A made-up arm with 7 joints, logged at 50 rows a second.
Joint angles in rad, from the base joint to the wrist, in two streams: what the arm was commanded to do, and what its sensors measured. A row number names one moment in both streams.
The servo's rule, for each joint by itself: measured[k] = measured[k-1] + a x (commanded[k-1-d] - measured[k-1]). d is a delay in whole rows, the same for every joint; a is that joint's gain. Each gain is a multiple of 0.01, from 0.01 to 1. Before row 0 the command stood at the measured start. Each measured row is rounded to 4 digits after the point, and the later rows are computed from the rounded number. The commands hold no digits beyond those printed.
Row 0, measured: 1.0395, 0.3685, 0.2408, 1.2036, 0.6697, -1.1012, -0.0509
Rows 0 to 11, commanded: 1.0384, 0.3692, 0.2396, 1.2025, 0.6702, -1.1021, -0.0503; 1.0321, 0.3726, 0.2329, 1.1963, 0.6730, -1.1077, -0.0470; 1.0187, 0.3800, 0.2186, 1.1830, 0.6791, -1.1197, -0.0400; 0.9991, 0.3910, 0.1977, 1.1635, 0.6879, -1.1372, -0.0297; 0.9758, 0.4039, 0.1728, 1.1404, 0.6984, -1.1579, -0.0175; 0.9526, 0.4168, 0.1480, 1.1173, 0.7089, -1.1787, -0.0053; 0.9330, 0.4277, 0.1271, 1.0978, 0.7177, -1.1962, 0.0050; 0.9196, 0.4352, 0.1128, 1.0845, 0.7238, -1.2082, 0.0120; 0.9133, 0.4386, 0.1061, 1.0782, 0.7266, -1.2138, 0.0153; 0.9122, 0.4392, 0.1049, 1.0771, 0.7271, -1.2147, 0.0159; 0.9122, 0.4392, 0.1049, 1.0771, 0.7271, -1.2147, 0.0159; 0.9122, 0.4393, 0.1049, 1.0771, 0.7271, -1.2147, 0.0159
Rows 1 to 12, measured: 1.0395, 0.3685, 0.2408, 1.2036, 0.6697, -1.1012, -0.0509; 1.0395, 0.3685, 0.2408, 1.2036, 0.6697, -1.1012, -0.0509; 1.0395, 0.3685, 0.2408, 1.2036, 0.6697, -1.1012, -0.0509; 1.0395, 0.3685, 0.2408, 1.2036, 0.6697, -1.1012, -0.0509; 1.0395, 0.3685, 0.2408, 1.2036, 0.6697, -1.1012, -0.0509; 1.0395, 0.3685, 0.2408, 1.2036, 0.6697, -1.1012, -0.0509; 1.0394, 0.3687, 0.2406, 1.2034, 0.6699, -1.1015, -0.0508; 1.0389, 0.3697, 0.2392, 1.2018, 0.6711, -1.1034, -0.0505; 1.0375, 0.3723, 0.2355, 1.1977, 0.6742, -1.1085, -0.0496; 1.0348, 0.3770, 0.2287, 1.1902, 0.6795, -1.1174, -0.0478; 1.0307, 0.3837, 0.2186, 1.1792, 0.6869, -1.1300, -0.0451; 1.0252, 0.3920, 0.2059, 1.1656, 0.6955, -1.1451, -0.0415
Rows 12 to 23, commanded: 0.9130, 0.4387, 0.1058, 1.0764, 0.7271, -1.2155, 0.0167; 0.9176, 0.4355, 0.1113, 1.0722, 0.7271, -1.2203, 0.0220; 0.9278, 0.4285, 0.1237, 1.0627, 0.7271, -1.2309, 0.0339; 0.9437, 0.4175, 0.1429, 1.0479, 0.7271, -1.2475, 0.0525; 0.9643, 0.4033, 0.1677, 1.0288, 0.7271, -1.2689, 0.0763; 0.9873, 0.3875, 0.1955, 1.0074, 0.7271, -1.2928, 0.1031; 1.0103, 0.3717, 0.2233, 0.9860, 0.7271, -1.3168, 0.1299; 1.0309, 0.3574, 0.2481, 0.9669, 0.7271, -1.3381, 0.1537; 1.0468, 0.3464, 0.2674, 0.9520, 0.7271, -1.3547, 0.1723; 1.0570, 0.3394, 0.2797, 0.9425, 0.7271, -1.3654, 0.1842; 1.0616, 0.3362, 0.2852, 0.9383, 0.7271, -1.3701, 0.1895; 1.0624, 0.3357, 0.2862, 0.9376, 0.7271, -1.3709, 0.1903
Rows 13 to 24, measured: 1.0187, 0.4009, 0.1917, 1.1507, 0.7042, -1.1609, -0.0373; 1.0118, 0.4095, 0.1775, 1.1361, 0.7118, -1.1756, -0.0329; 1.0049, 0.4168, 0.1646, 1.1234, 0.7176, -1.1874, -0.0286; 0.9984, 0.4224, 0.1539, 1.1132, 0.7213, -1.1959, -0.0246; 0.9924, 0.4266, 0.1451, 1.1053, 0.7236, -1.2017, -0.0210; 0.9868, 0.4298, 0.1379, 1.0991, 0.7250, -1.2057, -0.0177; 0.9816, 0.4320, 0.1321, 1.0941, 0.7258, -1.2087, -0.0146; 0.9771, 0.4329, 0.1284, 1.0893, 0.7263, -1.2123, -0.0113; 0.9736, 0.4318, 0.1276, 1.0834, 0.7266, -1.2181, -0.0072; 0.9715, 0.4282, 0.1304, 1.0756, 0.7268, -1.2272, -0.0018; 0.9710, 0.4220, 0.1371, 1.0653, 0.7269, -1.2401, 0.0052; 0.9721, 0.4134, 0.1476, 1.0526, 0.7270, -1.2564, 0.0140
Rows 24 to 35, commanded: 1.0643, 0.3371, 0.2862, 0.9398, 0.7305, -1.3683, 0.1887; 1.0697, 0.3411, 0.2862, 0.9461, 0.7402, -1.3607, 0.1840; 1.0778, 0.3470, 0.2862, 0.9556, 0.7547, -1.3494, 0.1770; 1.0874, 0.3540, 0.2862, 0.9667, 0.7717, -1.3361, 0.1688; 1.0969, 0.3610, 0.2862, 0.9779, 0.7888, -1.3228, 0.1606; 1.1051, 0.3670, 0.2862, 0.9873, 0.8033, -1.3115, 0.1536; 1.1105, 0.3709, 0.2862, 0.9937, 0.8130, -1.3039, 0.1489; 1.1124, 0.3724, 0.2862, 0.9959, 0.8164, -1.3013, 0.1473; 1.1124, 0.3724, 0.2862, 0.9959, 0.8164, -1.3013, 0.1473; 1.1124, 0.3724, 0.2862, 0.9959, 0.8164, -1.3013, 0.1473; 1.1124, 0.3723, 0.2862, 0.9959, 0.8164, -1.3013, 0.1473; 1.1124, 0.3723, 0.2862, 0.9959, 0.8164, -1.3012, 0.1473
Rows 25 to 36, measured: 0.9748, 0.4030, 0.1612, 1.0379, 0.7270, -1.2751, 0.0244; 0.9787, 0.3916, 0.1768, 1.0223, 0.7270, -1.2946, 0.0360; 0.9835, 0.3803, 0.1931, 1.0068, 0.7270, -1.3132, 0.0483; 0.9886, 0.3701, 0.2087, 0.9927, 0.7270, -1.3294, 0.0605; 0.9937, 0.3616, 0.2225, 0.9807, 0.7270, -1.3420, 0.0721; 0.9985, 0.3551, 0.2340, 0.9712, 0.7270, -1.3510, 0.0827; 1.0031, 0.3506, 0.2434, 0.9643, 0.7284, -1.3564, 0.0922; 1.0078, 0.3482, 0.2511, 0.9603, 0.7330, -1.3577, 0.1005; 1.0127, 0.3479, 0.2574, 0.9593, 0.7415, -1.3551, 0.1074; 1.0179, 0.3494, 0.2626, 0.9609, 0.7533, -1.3492, 0.1129; 1.0234, 0.3523, 0.2668, 0.9646, 0.7671, -1.3410, 0.1172; 1.0291, 0.3560, 0.2703, 0.9696, 0.7812, -1.3319, 0.1205
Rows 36 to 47, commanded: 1.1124, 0.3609, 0.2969, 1.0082, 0.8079, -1.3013, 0.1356; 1.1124, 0.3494, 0.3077, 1.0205, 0.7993, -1.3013, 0.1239; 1.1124, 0.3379, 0.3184, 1.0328, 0.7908, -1.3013, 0.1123; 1.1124, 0.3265, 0.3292, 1.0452, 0.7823, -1.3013, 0.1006; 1.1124, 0.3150, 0.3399, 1.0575, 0.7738, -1.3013, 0.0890; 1.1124, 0.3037, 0.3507, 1.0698, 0.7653, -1.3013, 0.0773; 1.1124, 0.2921, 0.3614, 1.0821, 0.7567, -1.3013, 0.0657; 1.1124, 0.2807, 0.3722, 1.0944, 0.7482, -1.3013, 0.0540; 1.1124, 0.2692, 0.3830, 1.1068, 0.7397, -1.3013, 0.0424; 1.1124, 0.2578, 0.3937, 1.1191, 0.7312, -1.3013, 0.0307; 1.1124, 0.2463, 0.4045, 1.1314, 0.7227, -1.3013, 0.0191; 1.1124, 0.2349, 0.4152, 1.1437, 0.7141, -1.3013, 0.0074
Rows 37 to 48, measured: 1.0348, 0.3597, 0.2732, 0.9749, 0.7936, -1.3232, 0.1231; 1.0402, 0.3629, 0.2755, 0.9795, 0.8025, -1.3164, 0.1253; 1.0453, 0.3653, 0.2774, 0.9831, 0.8079, -1.3117, 0.1273; 1.0500, 0.3671, 0.2790, 0.9859, 0.8112, -1.3085, 0.1291; 1.0544, 0.3684, 0.2803, 0.9881, 0.8132, -1.3063, 0.1307; 1.0585, 0.3694, 0.2814, 0.9898, 0.8144, -1.3047, 0.1322; 1.0623, 0.3673, 0.2842, 0.9938, 0.8119, -1.3036, 0.1325; 1.0658, 0.3628, 0.2884, 0.9997, 0.8070, -1.3029, 0.1317; 1.0691, 0.3566, 0.2938, 1.0070, 0.8007, -1.3024, 0.1300; 1.0721, 0.3491, 0.3002, 1.0154, 0.7935, -1.3021, 0.1274; 1.0749, 0.3406, 0.3073, 1.0247, 0.7858, -1.3019, 0.1239; 1.0775, 0.3314, 0.3151, 1.0346, 0.7778, -1.3017, 0.1197
